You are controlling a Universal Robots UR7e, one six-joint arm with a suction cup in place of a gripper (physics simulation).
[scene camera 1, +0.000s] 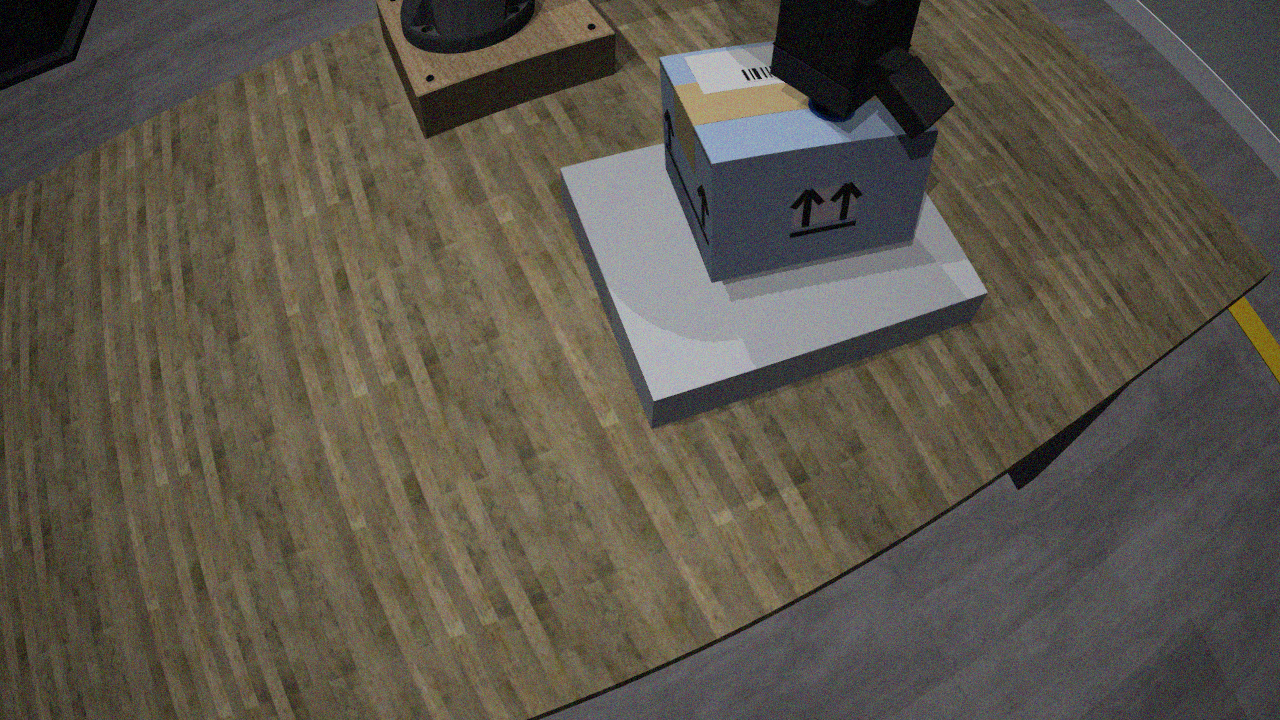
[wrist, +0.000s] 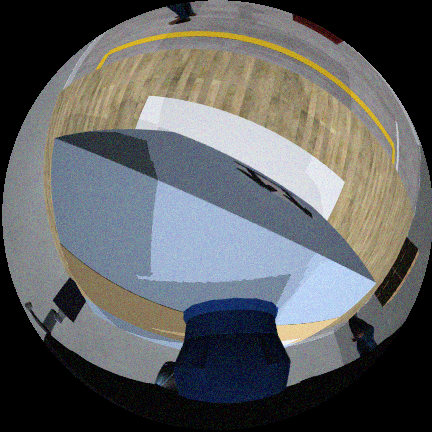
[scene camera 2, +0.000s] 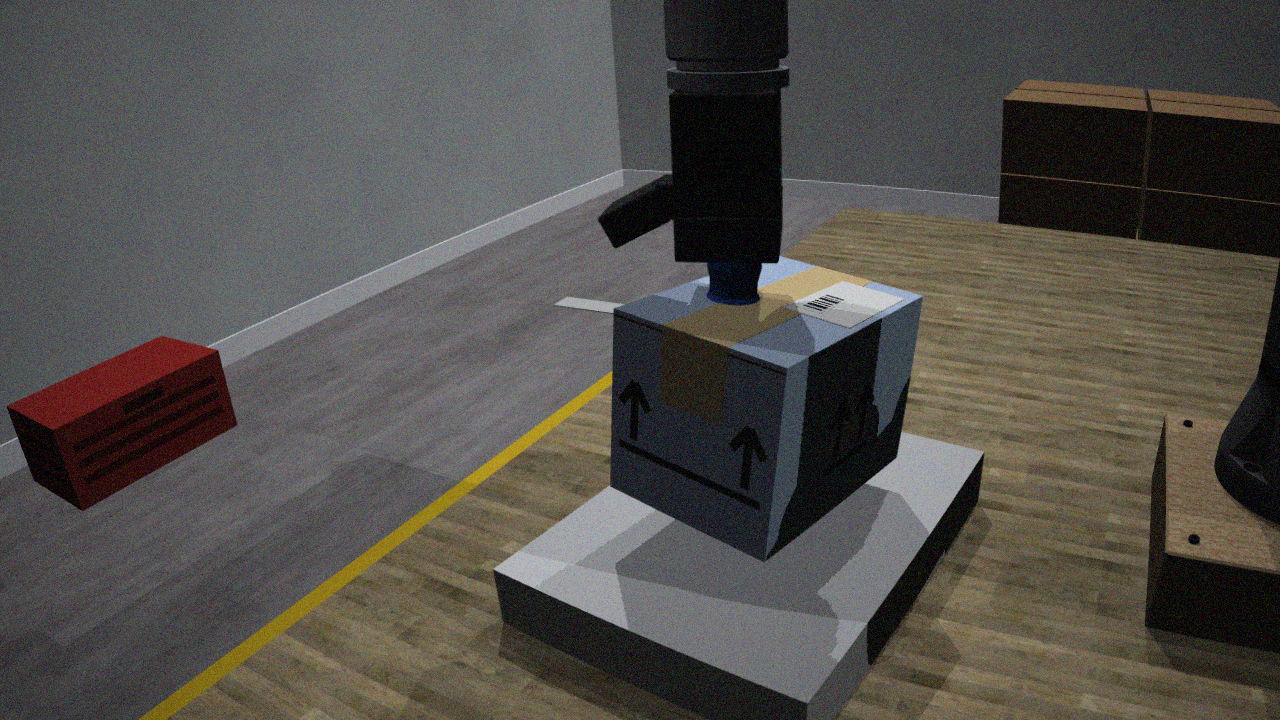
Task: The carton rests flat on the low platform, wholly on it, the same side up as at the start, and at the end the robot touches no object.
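Pixels of known places: hand, tool point: (scene camera 1: pixel 829 118) (wrist: pixel 230 295) (scene camera 2: pixel 733 313); arm's base, link origin: (scene camera 1: pixel 467 13).
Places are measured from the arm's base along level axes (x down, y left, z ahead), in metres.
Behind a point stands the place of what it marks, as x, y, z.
The blue-grey carton (scene camera 1: pixel 760 214) @[-0.083, 0.163, 0.426] (scene camera 2: pixel 698 385) @[-0.118, 0.304, 0.358] (wrist: pixel 215 235) is upright and looks level, with tan tape and a barcode label on top and its side arrows pointing up. It is at the low white platform (scene camera 1: pixel 617 259) @[0.018, 0.075, 0.370] (scene camera 2: pixel 554 577) @[0.018, 0.368, 0.436] (wrist: pixel 240 130) @[0.018, 0.248, 0.468], within the edges that show, turned slightly to them. Its lower edge is at or very close above the platform's top; I cannot tell whether they touch. The far lower edges are hidden. My blue suction cup (scene camera 1: pixel 830 110) @[-0.133, 0.229, 0.385] (scene camera 2: pixel 733 297) (wrist: pixel 230 305) is pressed on the carton's top and holds it.
The robot's wooden base block (scene camera 1: pixel 519 98) @[0.057, 0.038, 0.110] (scene camera 2: pixel 1208 591) @[0.026, 0.141, 0.055] stands beside the platform. A red box (scene camera 2: pixel 134 420) (wrist: pixel 317 29) is beyond the yellow floor line (scene camera 2: pixel 384 546) @[0.066, 0.388, 0.618] (wrist: pixel 210 35). Stacked brown boxes (scene camera 2: pixel 1074 143) (wrist: pixel 397 272) stand at the back. Parts of people (wrist: pixel 362 335) show in the wrist view.
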